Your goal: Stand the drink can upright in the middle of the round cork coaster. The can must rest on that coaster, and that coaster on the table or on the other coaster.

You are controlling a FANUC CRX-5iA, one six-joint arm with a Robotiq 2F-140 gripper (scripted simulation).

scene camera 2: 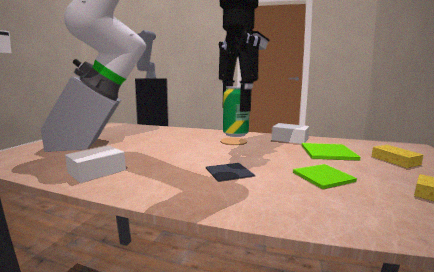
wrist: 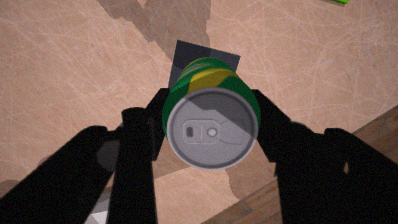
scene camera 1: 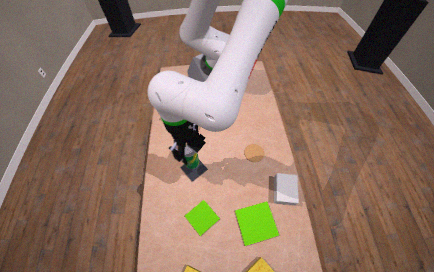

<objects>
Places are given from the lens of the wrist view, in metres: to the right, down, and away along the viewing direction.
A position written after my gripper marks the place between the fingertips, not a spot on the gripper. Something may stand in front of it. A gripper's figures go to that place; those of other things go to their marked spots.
my gripper (wrist: 208,104): 0.01, -0.01, 0.17
dark square coaster (wrist: 185,53): -0.02, -0.09, 0.31
</objects>
